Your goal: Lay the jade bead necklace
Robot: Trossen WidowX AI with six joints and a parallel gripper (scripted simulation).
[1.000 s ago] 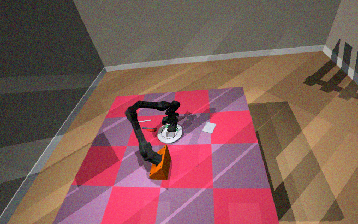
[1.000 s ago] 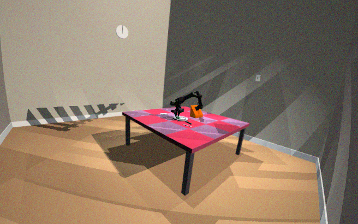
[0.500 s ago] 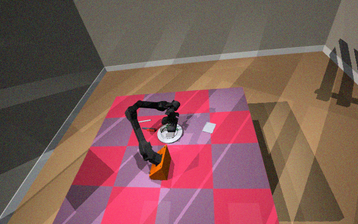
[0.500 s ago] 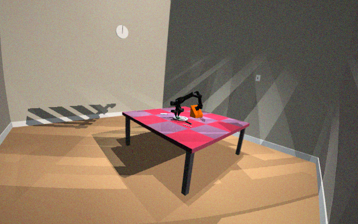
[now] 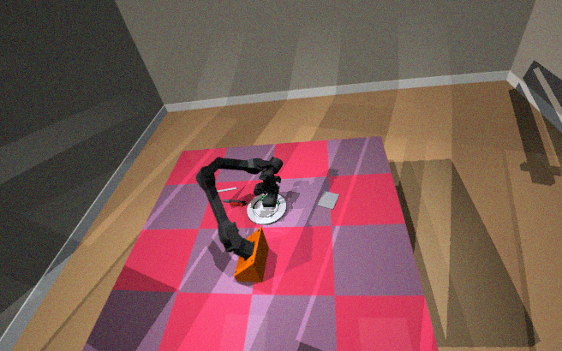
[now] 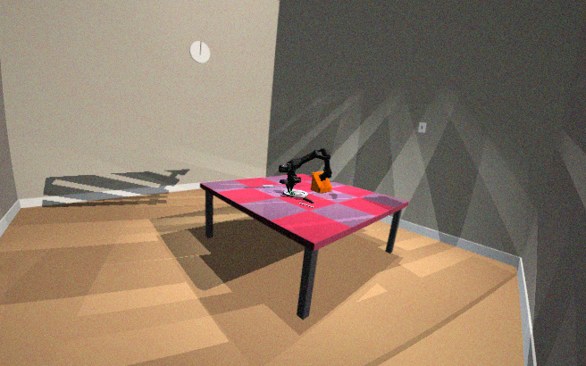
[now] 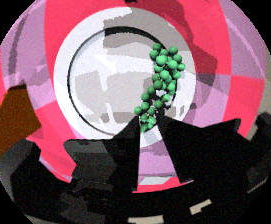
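Right now the round white bead board is 30 mm behind my gripper tip, 40 mm to the left of it and 10 mm below it. The rest, counted from my gripper tip: red-handled tool 20 mm ahead, 220 mm to the left, 10 mm below; flat grey pad 10 mm ahead, 270 mm to the right, 10 mm below; thin white rod 120 mm ahead, 290 mm to the left, 10 mm below.
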